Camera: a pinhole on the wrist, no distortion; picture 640 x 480 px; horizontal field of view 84.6 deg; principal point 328.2 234.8 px. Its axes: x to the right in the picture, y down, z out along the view. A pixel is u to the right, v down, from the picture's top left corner.
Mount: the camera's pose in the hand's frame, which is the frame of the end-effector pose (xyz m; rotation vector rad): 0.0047 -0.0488 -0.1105 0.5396 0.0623 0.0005
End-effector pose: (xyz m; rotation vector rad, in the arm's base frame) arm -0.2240 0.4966 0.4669 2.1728 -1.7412 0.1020
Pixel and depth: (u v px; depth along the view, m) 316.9 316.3 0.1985
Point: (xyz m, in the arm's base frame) -0.1283 0.4803 0.3666
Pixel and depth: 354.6 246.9 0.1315
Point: -0.1118 0.4948 0.4440
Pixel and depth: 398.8 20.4 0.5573
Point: 0.3783 0.4168 0.1910
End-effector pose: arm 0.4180 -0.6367 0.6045 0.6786 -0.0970 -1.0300
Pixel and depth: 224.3 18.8 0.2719
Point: 0.1171 -0.7161 0.4645
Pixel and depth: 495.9 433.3 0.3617
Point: 0.3700 -0.9592 0.7589
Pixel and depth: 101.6 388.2 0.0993
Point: 0.3417 -0.6152 0.5814
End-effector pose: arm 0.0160 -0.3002 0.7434 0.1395 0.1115 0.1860
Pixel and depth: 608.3 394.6 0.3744
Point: 0.3860 -0.3608 0.9735
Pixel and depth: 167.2 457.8 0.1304
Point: -0.0149 -0.3596 0.7874
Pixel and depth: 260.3 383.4 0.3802
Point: 0.0297 -0.4516 1.0287
